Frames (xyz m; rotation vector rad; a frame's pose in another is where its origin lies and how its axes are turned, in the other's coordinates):
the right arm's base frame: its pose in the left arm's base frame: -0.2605 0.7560 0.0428 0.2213 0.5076 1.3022
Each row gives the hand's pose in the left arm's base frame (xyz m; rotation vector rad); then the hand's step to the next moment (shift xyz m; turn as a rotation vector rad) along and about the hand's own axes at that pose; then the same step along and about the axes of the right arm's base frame.
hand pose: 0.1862 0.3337 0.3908 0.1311 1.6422 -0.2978
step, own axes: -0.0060 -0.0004 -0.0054 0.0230 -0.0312 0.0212
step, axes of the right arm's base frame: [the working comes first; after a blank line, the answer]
step, axes of the left arm's base frame: -0.0047 0.0016 0.0064 0.0100 -0.0378 -0.0207

-0.0007 0.0072 0.0035 -0.0295 -0.0275 -0.0179
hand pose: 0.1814 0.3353 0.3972 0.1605 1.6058 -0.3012
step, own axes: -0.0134 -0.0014 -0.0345 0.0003 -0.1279 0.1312
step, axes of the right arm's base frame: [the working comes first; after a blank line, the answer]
step, axes of the left arm's base frame: -0.0326 0.0097 0.0147 0.0890 -0.1600 0.0072

0.0002 0.0370 -0.0015 -0.1391 -0.1157 0.0287
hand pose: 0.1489 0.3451 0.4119 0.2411 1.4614 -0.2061
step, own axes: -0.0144 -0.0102 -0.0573 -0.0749 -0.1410 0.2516
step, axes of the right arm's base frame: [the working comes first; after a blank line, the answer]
step, axes of the left arm's base frame: -0.0590 0.0065 0.0086 0.1926 -0.2075 0.0928

-0.0062 0.0563 -0.0197 -0.1862 -0.1806 0.1467
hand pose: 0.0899 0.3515 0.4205 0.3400 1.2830 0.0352
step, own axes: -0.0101 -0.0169 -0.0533 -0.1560 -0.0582 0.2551
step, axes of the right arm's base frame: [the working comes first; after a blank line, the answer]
step, axes of the left arm's base frame: -0.0559 -0.0060 -0.0080 0.1858 -0.1470 0.1914

-0.0137 0.0432 -0.0343 -0.1525 -0.1160 0.2368
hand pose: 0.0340 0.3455 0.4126 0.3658 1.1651 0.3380
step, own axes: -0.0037 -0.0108 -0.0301 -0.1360 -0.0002 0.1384
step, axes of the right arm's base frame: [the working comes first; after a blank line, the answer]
step, axes of the left arm's base frame: -0.0286 -0.0081 -0.0123 0.0803 -0.0744 0.1602

-0.0100 0.0172 -0.0253 -0.0944 -0.0194 0.1684
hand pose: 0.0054 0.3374 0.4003 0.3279 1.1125 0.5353
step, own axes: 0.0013 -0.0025 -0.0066 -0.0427 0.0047 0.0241
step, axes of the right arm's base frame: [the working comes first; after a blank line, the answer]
step, axes of the left arm's base frame: -0.0050 -0.0014 -0.0050 0.0064 -0.0197 0.0447

-0.0011 0.0017 -0.0069 -0.0281 0.0086 0.0395
